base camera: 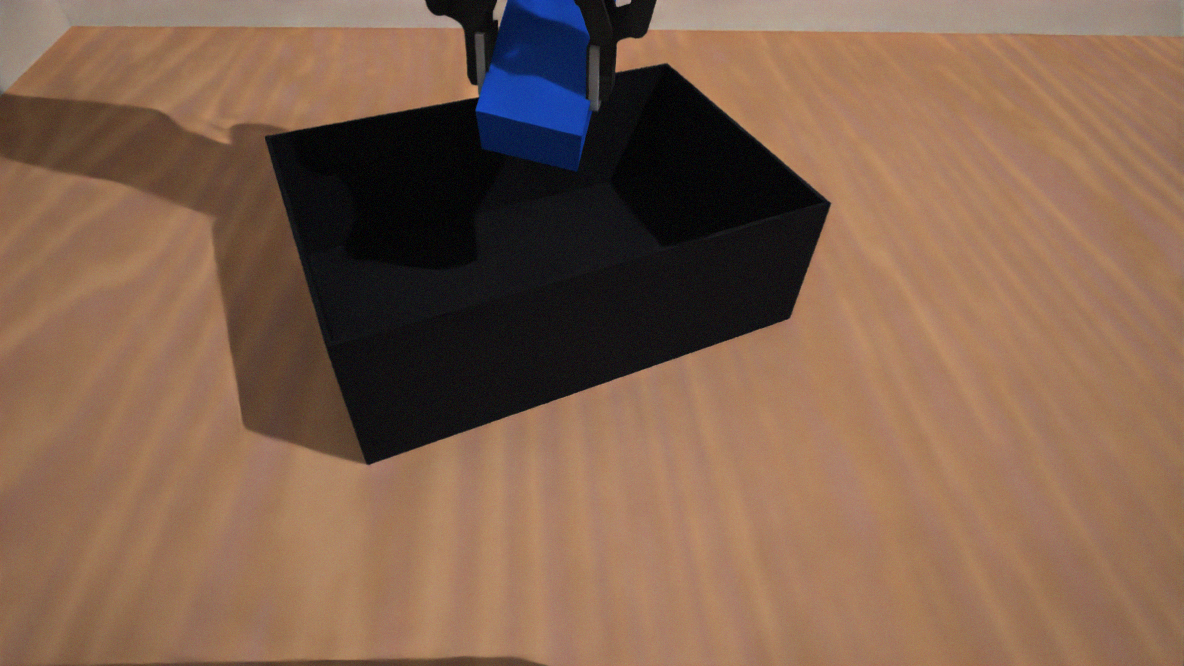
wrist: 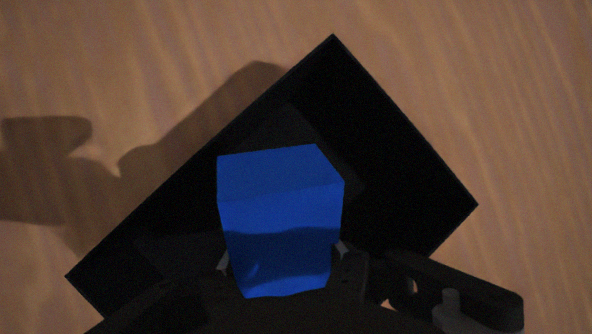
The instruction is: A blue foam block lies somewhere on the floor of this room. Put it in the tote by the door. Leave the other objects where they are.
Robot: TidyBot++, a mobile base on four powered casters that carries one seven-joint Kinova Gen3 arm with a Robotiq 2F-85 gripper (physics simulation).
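Places are measured from the arm's base along level axes (x back, y right, z up), in centimetres.
Where they show: gripper, fingertip midpoint: [base camera: 541, 98] [wrist: 283, 257].
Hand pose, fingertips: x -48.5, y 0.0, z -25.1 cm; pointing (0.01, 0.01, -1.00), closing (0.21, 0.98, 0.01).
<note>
After its pixels a point has its place.
The blue foam block [base camera: 534, 107] {x -46.3, y -0.3, z -24.5 cm} [wrist: 282, 215] {x -51.8, y 0.9, z -21.1 cm} is held tilted between the fingers of my gripper [base camera: 538, 72] {x -48.5, y 0.0, z -25.1 cm} [wrist: 283, 257] {x -48.5, y 0.0, z -25.1 cm}, which is shut on it. The black tote [base camera: 579, 323] {x -38.3, y 2.2, z -33.3 cm} [wrist: 400, 165] {x -49.6, y 15.3, z -37.4 cm} stands on the wooden floor, open at the top. In the base camera view the block's lower end hangs over the tote's opening, toward its far side. In the wrist view the block is in front of the tote's dark interior. The block and fingers hide part of the tote's inside and far rim.
Wood-grain floor [base camera: 662, 513] {x -29.8, y 6.8, z -39.6 cm} [wrist: 525, 75] {x -55.1, y 38.7, z -39.6 cm} surrounds the tote. A pale wall [base camera: 910, 16] {x -95.6, y 44.6, z -37.7 cm} runs along the back in the base camera view, with a corner at the far left. Shadows of the arm and tote fall to the left of the tote.
</note>
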